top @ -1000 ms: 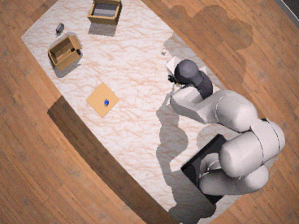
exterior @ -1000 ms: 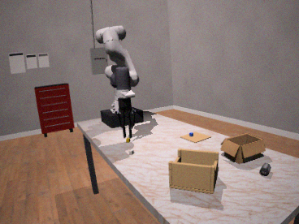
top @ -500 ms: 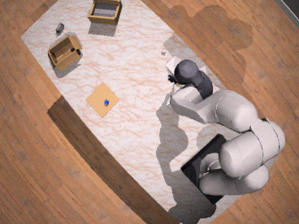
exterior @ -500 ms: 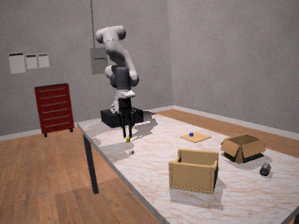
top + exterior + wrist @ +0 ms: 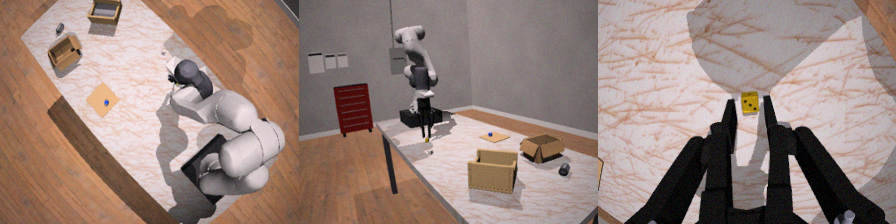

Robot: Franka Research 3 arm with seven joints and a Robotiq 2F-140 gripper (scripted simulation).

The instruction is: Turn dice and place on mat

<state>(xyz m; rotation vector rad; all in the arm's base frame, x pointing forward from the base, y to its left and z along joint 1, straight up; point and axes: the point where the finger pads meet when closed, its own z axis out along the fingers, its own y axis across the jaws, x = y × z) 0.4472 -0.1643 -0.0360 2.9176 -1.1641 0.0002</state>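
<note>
My hand is 50 mm above the yellow die. Also, from my hand: white die: 180 mm ahead, 60 mm to the right, 50 mm below; then blue die: 180 mm ahead, 360 mm to the left, 50 mm below; then tan mat: 210 mm ahead, 360 mm to the left, 60 mm below.
</note>
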